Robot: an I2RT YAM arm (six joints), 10 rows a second.
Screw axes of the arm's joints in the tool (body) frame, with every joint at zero. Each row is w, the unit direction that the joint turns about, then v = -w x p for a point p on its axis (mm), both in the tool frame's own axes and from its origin. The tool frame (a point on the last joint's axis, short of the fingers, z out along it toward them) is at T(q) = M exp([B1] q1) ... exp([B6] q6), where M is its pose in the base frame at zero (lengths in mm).
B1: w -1 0 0 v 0 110.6 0
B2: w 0 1 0 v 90.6 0 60
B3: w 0 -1 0 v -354.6 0 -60
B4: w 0 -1 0 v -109.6 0 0
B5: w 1 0 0 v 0 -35.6 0
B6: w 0 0 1 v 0 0 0
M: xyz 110.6 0 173.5 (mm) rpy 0 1.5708 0 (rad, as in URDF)
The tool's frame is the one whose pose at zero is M.
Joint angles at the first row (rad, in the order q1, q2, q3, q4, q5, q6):
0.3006, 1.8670, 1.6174, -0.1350, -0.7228, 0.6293
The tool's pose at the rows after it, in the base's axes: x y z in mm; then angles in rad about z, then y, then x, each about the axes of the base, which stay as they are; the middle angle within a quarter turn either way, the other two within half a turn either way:
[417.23 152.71 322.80 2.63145 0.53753 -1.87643]
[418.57 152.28 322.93 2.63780 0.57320 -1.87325]
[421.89 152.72 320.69 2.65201 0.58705 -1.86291]
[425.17 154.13 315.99 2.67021 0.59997 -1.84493]
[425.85 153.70 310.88 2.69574 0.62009 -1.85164]
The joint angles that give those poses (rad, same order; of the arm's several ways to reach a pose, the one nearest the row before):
0.3003, 1.8623, 1.5836, -0.0610, -0.6829, 0.6811
0.3005, 1.8619, 1.5769, -0.0350, -0.6505, 0.7014
0.2998, 1.8727, 1.5762, -0.0074, -0.6412, 0.7308
0.3012, 1.8851, 1.5651, 0.0393, -0.6326, 0.7731
0.3012, 1.8872, 1.5473, 0.0607, -0.6118, 0.7957

